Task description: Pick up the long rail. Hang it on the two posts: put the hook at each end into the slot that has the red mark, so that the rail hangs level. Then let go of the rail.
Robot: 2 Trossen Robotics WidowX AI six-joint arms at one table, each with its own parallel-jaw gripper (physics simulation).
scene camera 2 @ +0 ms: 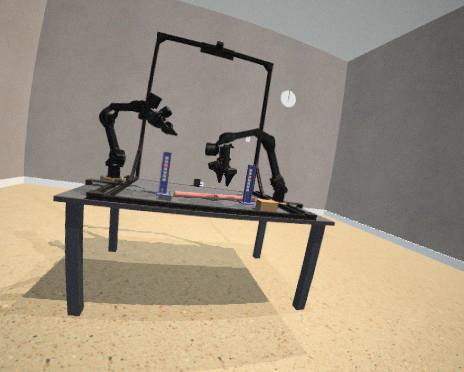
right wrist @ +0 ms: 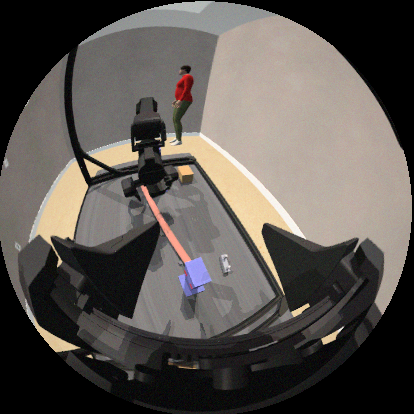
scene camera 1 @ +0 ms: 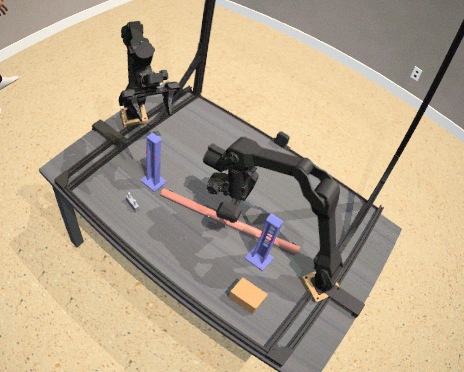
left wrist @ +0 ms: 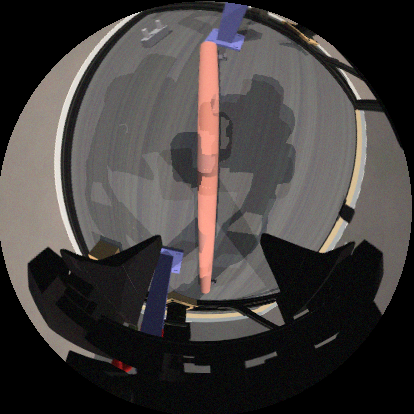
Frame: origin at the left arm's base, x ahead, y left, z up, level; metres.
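Where they show: left gripper, fingertip midpoint: (scene camera 2: 223,184) (left wrist: 212,240); right gripper, fingertip midpoint: (scene camera 2: 173,132) (right wrist: 212,227) (scene camera 1: 155,117); left arm's base, origin of the base link: (scene camera 2: 278,201) (scene camera 1: 322,283) (left wrist: 176,305); right arm's base, origin of the base link: (scene camera 2: 113,177) (scene camera 1: 133,114).
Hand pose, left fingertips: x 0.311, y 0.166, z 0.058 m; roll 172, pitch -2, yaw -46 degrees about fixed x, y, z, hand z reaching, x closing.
Note:
Each offset is from my left fingertips to the top centre of the thing.
A long salmon rail {dx +0.018, dy +0.007, dz -0.057 m} (scene camera 1: 190,203) (scene camera 2: 197,195) (left wrist: 208,210) (right wrist: 172,235) lies on the table behind the two posts. The left-hand blue post {dx +0.252, dy +0.194, dz +0.130 m} (scene camera 1: 154,162) (scene camera 2: 165,172) (right wrist: 197,272) and the right-hand blue post {dx -0.140, dy -0.025, dz +0.130 m} (scene camera 1: 270,235) (scene camera 2: 249,184) (left wrist: 160,290) stand upright, with red marks at their slots. Small hooks show at the rail's ends in the left wrist view. My left gripper (scene camera 2: 226,184) (left wrist: 212,240) is open and empty, pointing down above the rail's middle. My right gripper (scene camera 2: 175,134) (right wrist: 212,227) is open and empty, high up behind the left-hand post.
An orange-brown block {dx -0.258, dy +0.074, dz -0.033 m} (scene camera 1: 248,295) (scene camera 2: 267,205) (right wrist: 185,174) lies near the front, by the right-hand post. A small grey bracket with two pegs {dx +0.176, dy +0.293, dz -0.036 m} (scene camera 1: 132,201) (left wrist: 155,34) (right wrist: 225,263) lies in front of the left-hand post. A black frame (scene camera 2: 265,100) rises behind the table.

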